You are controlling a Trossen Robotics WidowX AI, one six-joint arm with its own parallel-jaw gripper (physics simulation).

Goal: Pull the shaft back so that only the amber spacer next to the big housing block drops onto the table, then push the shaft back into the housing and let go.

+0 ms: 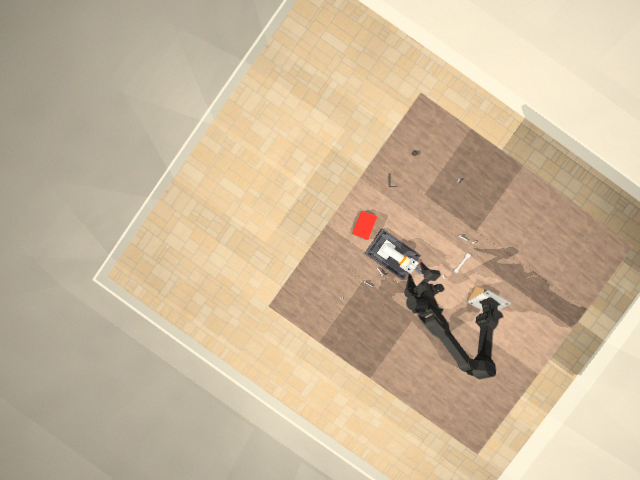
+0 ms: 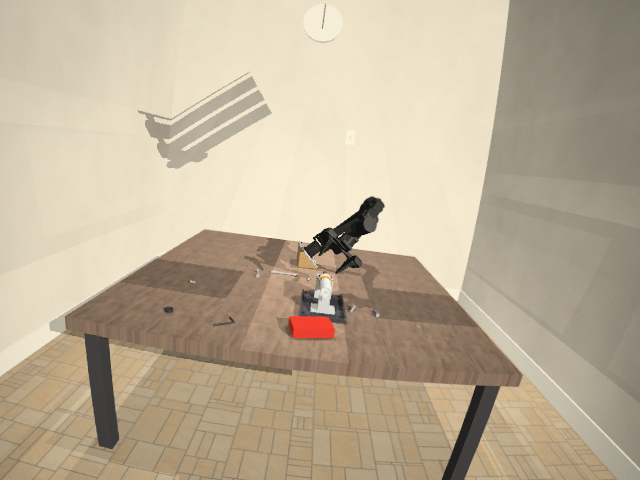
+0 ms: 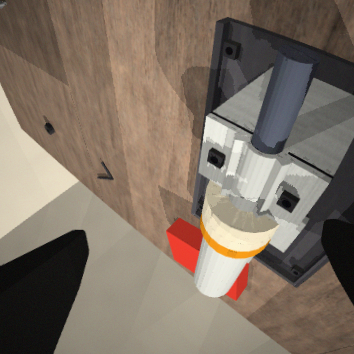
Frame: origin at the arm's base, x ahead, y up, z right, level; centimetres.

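Seen in the pictures: gripper, fingertip midpoint: (image 1: 414,268) (image 2: 327,264) (image 3: 205,236); arm's base, link origin: (image 1: 489,302) (image 2: 307,252).
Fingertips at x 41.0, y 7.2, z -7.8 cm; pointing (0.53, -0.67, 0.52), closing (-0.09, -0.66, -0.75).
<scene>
Offsets run from my fingertips to a thing's top centre. "spot": to the spot under its first point. Level surfaces: height alone.
A dark blue-grey shaft {spot: dx -3.7, dy -4.2, dz +0.1 cm} (image 3: 286,102) (image 1: 418,270) projects from a grey clamp block (image 3: 312,175) with black screws. An orange-amber ring {dx +5.5, dy -2.6, dz +0.3 cm} (image 3: 235,251) (image 1: 402,260) (image 2: 325,277) sits around the assembly between a cream collar {dx +3.1, dy -2.6, dz +0.3 cm} (image 3: 240,227) and a white cylinder (image 3: 215,275) (image 1: 395,255) (image 2: 324,291). The assembly stands in a dark tray (image 3: 212,92) (image 2: 341,313). My gripper (image 3: 205,236) (image 1: 417,272) (image 2: 329,262) is open and empty, its fingers spread wide near the shaft end of the assembly. The shaft inside the block and collar is hidden.
A red block {dx +28.6, dy -9.8, dz +3.8 cm} (image 1: 364,225) (image 2: 311,327) (image 3: 185,246) lies beyond the tray's far end from the arm. A black L-shaped key {dx +30.2, dy -12.4, dz +29.9 cm} (image 1: 391,180) (image 2: 224,322) (image 3: 105,172), a black nut {dx +29.0, dy -11.8, dz +47.0 cm} (image 1: 415,152) (image 2: 168,309), a silver wrench {dx -21.6, dy -12.1, dz +16.6 cm} (image 1: 462,262) (image 2: 284,272) and small screws lie on the table {dy -12.8 cm} (image 1: 439,408).
</scene>
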